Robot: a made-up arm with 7 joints. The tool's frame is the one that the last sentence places. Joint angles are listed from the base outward.
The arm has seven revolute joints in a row. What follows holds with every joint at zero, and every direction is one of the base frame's. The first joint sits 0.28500 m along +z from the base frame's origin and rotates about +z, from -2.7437 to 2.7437 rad. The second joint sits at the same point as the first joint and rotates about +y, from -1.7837 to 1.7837 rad. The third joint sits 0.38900 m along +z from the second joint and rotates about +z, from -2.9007 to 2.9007 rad. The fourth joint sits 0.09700 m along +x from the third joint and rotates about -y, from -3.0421 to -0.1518 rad. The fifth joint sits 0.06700 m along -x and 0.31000 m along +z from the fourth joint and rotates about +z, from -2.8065 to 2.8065 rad. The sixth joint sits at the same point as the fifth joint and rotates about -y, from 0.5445 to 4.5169 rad. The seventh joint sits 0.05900 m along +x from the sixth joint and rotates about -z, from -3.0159 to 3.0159 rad. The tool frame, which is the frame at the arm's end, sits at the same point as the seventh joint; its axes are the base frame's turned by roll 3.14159, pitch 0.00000 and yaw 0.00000 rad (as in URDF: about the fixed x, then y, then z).
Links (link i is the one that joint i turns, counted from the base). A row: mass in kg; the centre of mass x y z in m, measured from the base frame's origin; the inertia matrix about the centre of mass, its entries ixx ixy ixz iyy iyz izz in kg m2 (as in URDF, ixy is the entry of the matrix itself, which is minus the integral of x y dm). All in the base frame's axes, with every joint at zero. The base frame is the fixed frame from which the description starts. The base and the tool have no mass.
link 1: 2.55; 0.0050 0.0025 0.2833; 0.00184 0 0 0.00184 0 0.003
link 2: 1.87; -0.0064 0.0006 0.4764; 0.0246 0 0 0.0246 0 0.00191
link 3: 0.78; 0.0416 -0.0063 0.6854; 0.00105 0 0 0.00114 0 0.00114
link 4: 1.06; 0.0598 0.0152 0.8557; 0.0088 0 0.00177 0.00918 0 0.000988
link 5: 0.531; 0.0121 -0.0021 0.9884; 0.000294 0 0 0.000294 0 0.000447
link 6: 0.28; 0.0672 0.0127 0.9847; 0.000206 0 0 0.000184 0 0.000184
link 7: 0.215; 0.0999 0.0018 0.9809; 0.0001 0 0 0.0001 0 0.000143
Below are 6 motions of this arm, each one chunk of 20 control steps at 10 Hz.
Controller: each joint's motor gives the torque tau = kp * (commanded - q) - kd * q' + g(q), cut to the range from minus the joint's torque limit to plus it. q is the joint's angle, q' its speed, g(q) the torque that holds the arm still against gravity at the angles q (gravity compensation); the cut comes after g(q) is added. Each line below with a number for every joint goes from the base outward.
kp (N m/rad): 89 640 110 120 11 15 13
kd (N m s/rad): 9 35 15 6.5 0.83 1.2 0.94
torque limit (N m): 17 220 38 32 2.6 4 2.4
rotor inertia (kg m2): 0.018 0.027 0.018 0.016 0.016 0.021 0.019
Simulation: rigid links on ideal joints. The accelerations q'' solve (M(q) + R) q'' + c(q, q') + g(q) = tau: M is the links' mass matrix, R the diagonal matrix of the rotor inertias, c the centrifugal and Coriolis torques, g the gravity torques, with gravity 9.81 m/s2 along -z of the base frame. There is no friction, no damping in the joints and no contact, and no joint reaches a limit. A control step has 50 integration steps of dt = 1/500 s. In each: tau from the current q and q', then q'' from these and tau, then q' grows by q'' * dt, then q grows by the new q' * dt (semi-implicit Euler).
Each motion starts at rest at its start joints. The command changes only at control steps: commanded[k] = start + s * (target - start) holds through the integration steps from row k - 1 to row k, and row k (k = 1, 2, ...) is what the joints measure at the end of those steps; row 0 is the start. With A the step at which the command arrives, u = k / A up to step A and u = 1 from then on. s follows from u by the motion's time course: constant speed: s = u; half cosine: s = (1 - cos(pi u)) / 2; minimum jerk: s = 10 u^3 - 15 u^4 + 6 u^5; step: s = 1 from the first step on.
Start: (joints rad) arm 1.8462 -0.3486 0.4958 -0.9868 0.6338 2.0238 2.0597
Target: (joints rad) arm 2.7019 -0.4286 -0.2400 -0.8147 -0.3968 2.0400 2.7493
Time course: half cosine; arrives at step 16
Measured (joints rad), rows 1 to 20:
1: 1.8512 -0.3492 0.4921 -0.9856 0.6265 2.0238 2.0648
2: 1.8684 -0.3512 0.4794 -0.9811 0.6025 2.0240 2.0812
3: 1.9000 -0.3549 0.4557 -0.9730 0.5601 2.0247 2.1099
4: 1.9455 -0.3600 0.4205 -0.9620 0.5007 2.0258 2.1500
5: 2.0034 -0.3661 0.3745 -0.9487 0.4266 2.0271 2.1998
6: 2.0716 -0.3732 0.3193 -0.9335 0.3408 2.0286 2.2574
7: 2.1475 -0.3808 0.2568 -0.9172 0.2465 2.0302 2.3208
8: 2.2283 -0.3887 0.1893 -0.9002 0.1473 2.0319 2.3873
9: 2.3107 -0.3966 0.1194 -0.8834 0.0471 2.0336 2.4545
10: 2.3918 -0.4041 0.0498 -0.8673 -0.0503 2.0351 2.5197
11: 2.4683 -0.4110 -0.0168 -0.8526 -0.1412 2.0365 2.5806
12: 2.5374 -0.4171 -0.0778 -0.8397 -0.2222 2.0377 2.6347
13: 2.5964 -0.4220 -0.1310 -0.8292 -0.2902 2.0386 2.6799
14: 2.6430 -0.4257 -0.1741 -0.8214 -0.3425 2.0393 2.7145
15: 2.6755 -0.4280 -0.2056 -0.8165 -0.3770 2.0397 2.7373
16: 2.6925 -0.4288 -0.2242 -0.8147 -0.3926 2.0399 2.7472
17: 2.6987 -0.4287 -0.2329 -0.8147 -0.3960 2.0399 2.7491
18: 2.7008 -0.4286 -0.2368 -0.8148 -0.3966 2.0399 2.7493
19: 2.7015 -0.4286 -0.2385 -0.8147 -0.3967 2.0399 2.7493
20: 2.7018 -0.4286 -0.2393 -0.8147 -0.3968 2.0400 2.7493

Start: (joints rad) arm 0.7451 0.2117 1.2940 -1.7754 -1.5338 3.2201 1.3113
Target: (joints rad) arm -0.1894 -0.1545 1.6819 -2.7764 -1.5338 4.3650 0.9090
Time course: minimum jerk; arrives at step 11
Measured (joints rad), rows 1 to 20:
1: 0.7413 0.2096 1.2954 -1.7812 -1.5337 3.2255 1.3093
2: 0.7178 0.1972 1.3041 -1.8162 -1.5337 3.2590 1.2969
3: 0.6603 0.1690 1.3258 -1.8957 -1.5345 3.3388 1.2676
4: 0.5640 0.1248 1.3623 -2.0197 -1.5359 3.4682 1.2207
5: 0.4344 0.0687 1.4116 -2.1762 -1.5373 3.6368 1.1602
6: 0.2853 0.0075 1.4688 -2.3459 -1.5382 3.8250 1.0933
7: 0.1355 -0.0510 1.5274 -2.5063 -1.5383 4.0092 1.0287
8: 0.0043 -0.0994 1.5809 -2.6372 -1.5378 4.1663 0.9743
9: -0.0934 -0.1326 1.6236 -2.7252 -1.5369 4.2785 0.9362
10: -0.1516 -0.1494 1.6520 -2.7674 -1.5359 4.3398 0.9160
11: -0.1764 -0.1537 1.6671 -2.7764 -1.5349 4.3602 0.9100
12: -0.1850 -0.1544 1.6746 -2.7765 -1.5340 4.3643 0.9091
13: -0.1878 -0.1545 1.6784 -2.7764 -1.5338 4.3649 0.9090
14: -0.1888 -0.1545 1.6802 -2.7764 -1.5338 4.3650 0.9090
15: -0.1892 -0.1545 1.6811 -2.7764 -1.5338 4.3650 0.9090
16: -0.1893 -0.1545 1.6815 -2.7764 -1.5338 4.3650 0.9090
17: -0.1894 -0.1545 1.6817 -2.7764 -1.5338 4.3650 0.9090
18: -0.1894 -0.1545 1.6818 -2.7764 -1.5338 4.3650 0.9090
19: -0.1894 -0.1545 1.6819 -2.7764 -1.5338 4.3650 0.9090
20: -0.1894 -0.1545 1.6819 -2.7764 -1.5338 4.3650 0.9090

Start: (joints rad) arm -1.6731 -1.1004 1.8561 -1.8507 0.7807 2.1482 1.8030
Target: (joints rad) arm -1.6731 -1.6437 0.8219 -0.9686 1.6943 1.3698 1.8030
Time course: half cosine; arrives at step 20
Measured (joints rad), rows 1 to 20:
1: -1.6733 -1.1033 1.8529 -1.8460 0.7849 2.1447 1.8030
2: -1.6734 -1.1124 1.8418 -1.8311 0.7985 2.1332 1.8030
3: -1.6734 -1.1277 1.8204 -1.8058 0.8227 2.1128 1.8030
4: -1.6734 -1.1491 1.7881 -1.7707 0.8571 2.0839 1.8030
5: -1.6737 -1.1759 1.7451 -1.7269 0.9009 2.0469 1.8029
6: -1.6744 -1.2075 1.6922 -1.6753 0.9531 2.0029 1.8029
7: -1.6752 -1.2432 1.6307 -1.6172 1.0123 1.9529 1.8029
8: -1.6759 -1.2821 1.5620 -1.5540 1.0770 1.8981 1.8029
9: -1.6764 -1.3232 1.4879 -1.4872 1.1456 1.8399 1.8029
10: -1.6764 -1.3656 1.4103 -1.4183 1.2165 1.7797 1.8029
11: -1.6758 -1.4082 1.3309 -1.3491 1.2879 1.7189 1.8029
12: -1.6747 -1.4500 1.2518 -1.2812 1.3580 1.6592 1.8029
13: -1.6732 -1.4899 1.1749 -1.2164 1.4252 1.6018 1.8029
14: -1.6715 -1.5269 1.1020 -1.1562 1.4877 1.5483 1.8029
15: -1.6698 -1.5601 1.0349 -1.1023 1.5441 1.5000 1.8030
16: -1.6683 -1.5886 0.9753 -1.0560 1.5929 1.4581 1.8030
17: -1.6672 -1.6117 0.9246 -1.0186 1.6330 1.4235 1.8030
18: -1.6665 -1.6288 0.8841 -0.9909 1.6633 1.3973 1.8030
19: -1.6662 -1.6395 0.8548 -0.9737 1.6832 1.3800 1.8030
20: -1.6662 -1.6436 0.8373 -0.9674 1.6920 1.3721 1.8030

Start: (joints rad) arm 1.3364 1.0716 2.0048 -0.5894 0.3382 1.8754 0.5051
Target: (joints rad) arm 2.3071 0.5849 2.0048 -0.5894 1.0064 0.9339 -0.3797
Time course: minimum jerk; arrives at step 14
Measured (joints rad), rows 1 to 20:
1: 1.3374 1.0703 2.0048 -0.5890 0.3398 1.8734 0.5029
2: 1.3453 1.0618 2.0048 -0.5872 0.3502 1.8600 0.4887
3: 1.3709 1.0411 2.0051 -0.5852 0.3758 1.8253 0.4534
4: 1.4246 1.0062 2.0055 -0.5848 0.4202 1.7640 0.3933
5: 1.5107 0.9581 2.0057 -0.5868 0.4831 1.6764 0.3094
6: 1.6250 0.8999 2.0054 -0.5908 0.5608 1.5677 0.2066
7: 1.7566 0.8357 2.0049 -0.5955 0.6472 1.4460 0.0924
8: 1.8920 0.7707 2.0047 -0.5993 0.7353 1.3212 -0.0241
9: 2.0184 0.7102 2.0051 -0.6012 0.8180 1.2033 -0.1337
10: 2.1263 0.6589 2.0059 -0.6010 0.8893 1.1014 -0.2279
11: 2.2099 0.6205 2.0067 -0.5996 0.9443 1.0224 -0.3003
12: 2.2664 0.5965 2.0072 -0.5974 0.9807 0.9700 -0.3478
13: 2.2968 0.5858 2.0071 -0.5951 0.9992 0.9432 -0.3715
14: 2.3071 0.5840 2.0065 -0.5926 1.0050 0.9350 -0.3785
15: 2.3078 0.5847 2.0056 -0.5902 1.0062 0.9339 -0.3796
16: 2.3070 0.5850 2.0051 -0.5892 1.0064 0.9340 -0.3797
17: 2.3069 0.5850 2.0049 -0.5893 1.0064 0.9340 -0.3797
18: 2.3070 0.5849 2.0049 -0.5894 1.0064 0.9339 -0.3797
19: 2.3071 0.5849 2.0048 -0.5894 1.0064 0.9339 -0.3797
20: 2.3071 0.5849 2.0048 -0.5894 1.0064 0.9339 -0.3797

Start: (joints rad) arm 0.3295 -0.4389 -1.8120 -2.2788 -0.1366 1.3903 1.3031
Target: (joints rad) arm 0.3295 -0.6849 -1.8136 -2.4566 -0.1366 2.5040 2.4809
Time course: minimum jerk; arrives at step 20
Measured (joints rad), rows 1 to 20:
1: 0.3295 -0.4391 -1.8120 -2.2790 -0.1366 1.3912 1.3041
2: 0.3296 -0.4408 -1.8120 -2.2802 -0.1366 1.3975 1.3111
3: 0.3297 -0.4448 -1.8120 -2.2833 -0.1366 1.4140 1.3293
4: 0.3297 -0.4521 -1.8120 -2.2887 -0.1366 1.4441 1.3622
5: 0.3297 -0.4628 -1.8122 -2.2967 -0.1366 1.4896 1.4116
6: 0.3296 -0.4770 -1.8124 -2.3071 -0.1366 1.5507 1.4776
7: 0.3295 -0.4942 -1.8127 -2.3197 -0.1365 1.6262 1.5586
8: 0.3294 -0.5141 -1.8130 -2.3342 -0.1365 1.7138 1.6524
9: 0.3293 -0.5359 -1.8133 -2.3501 -0.1365 1.8105 1.7555
10: 0.3292 -0.5586 -1.8135 -2.3666 -0.1364 1.9125 1.8640
11: 0.3292 -0.5815 -1.8138 -2.3831 -0.1364 2.0159 1.9735
12: 0.3291 -0.6036 -1.8140 -2.3991 -0.1364 2.1166 2.0799
13: 0.3291 -0.6241 -1.8141 -2.4138 -0.1363 2.2106 2.1789
14: 0.3291 -0.6422 -1.8142 -2.4267 -0.1363 2.2945 2.2668
15: 0.3291 -0.6573 -1.8143 -2.4375 -0.1363 2.3653 2.3406
16: 0.3291 -0.6690 -1.8142 -2.4458 -0.1364 2.4212 2.3985
17: 0.3292 -0.6772 -1.8142 -2.4515 -0.1364 2.4614 2.4397
18: 0.3292 -0.6821 -1.8141 -2.4549 -0.1364 2.4866 2.4650
19: 0.3293 -0.6843 -1.8139 -2.4563 -0.1365 2.4990 2.4770
20: 0.3294 -0.6848 -1.8138 -2.4566 -0.1365 2.5030 2.4804

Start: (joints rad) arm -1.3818 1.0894 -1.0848 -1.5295 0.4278 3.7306 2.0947
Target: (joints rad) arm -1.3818 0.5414 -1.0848 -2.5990 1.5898 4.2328 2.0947
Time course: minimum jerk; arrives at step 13
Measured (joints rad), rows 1 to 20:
1: -1.3813 1.0875 -1.0847 -1.5332 0.4312 3.7321 2.0947
2: -1.3791 1.0757 -1.0840 -1.5562 0.4530 3.7416 2.0947
3: -1.3763 1.0475 -1.0835 -1.6108 0.5077 3.7651 2.0947
4: -1.3754 1.0011 -1.0839 -1.7013 0.6010 3.8046 2.0947
5: -1.3777 0.9386 -1.0853 -1.8240 0.7295 3.8588 2.0947
6: -1.3825 0.8651 -1.0875 -1.9694 0.8836 3.9237 2.0946
7: -1.3873 0.7870 -1.0895 -2.1240 1.0492 3.9938 2.0945
8: -1.3898 0.7116 -1.0906 -2.2728 1.2105 4.0628 2.0945
9: -1.3895 0.6458 -1.0904 -2.4020 1.3530 4.1246 2.0945
10: -1.3875 0.5949 -1.0894 -2.5009 1.4650 4.1739 2.0945
11: -1.3855 0.5618 -1.0881 -2.5640 1.5398 4.2075 2.0946
12: -1.3840 0.5458 -1.0870 -2.5931 1.5777 4.2253 2.0946
13: -1.3830 0.5419 -1.0861 -2.5991 1.5886 4.2312 2.0947
14: -1.3822 0.5415 -1.0854 -2.5991 1.5898 4.2325 2.0947
15: -1.3818 0.5414 -1.0851 -2.5990 1.5898 4.2328 2.0947
16: -1.3818 0.5414 -1.0849 -2.5990 1.5898 4.2328 2.0947
17: -1.3818 0.5414 -1.0848 -2.5990 1.5898 4.2328 2.0947
18: -1.3818 0.5414 -1.0848 -2.5990 1.5898 4.2328 2.0947
19: -1.3818 0.5414 -1.0848 -2.5990 1.5898 4.2328 2.0947
20: -1.3818 0.5414 -1.0848 -2.5990 1.5898 4.2328 2.0947

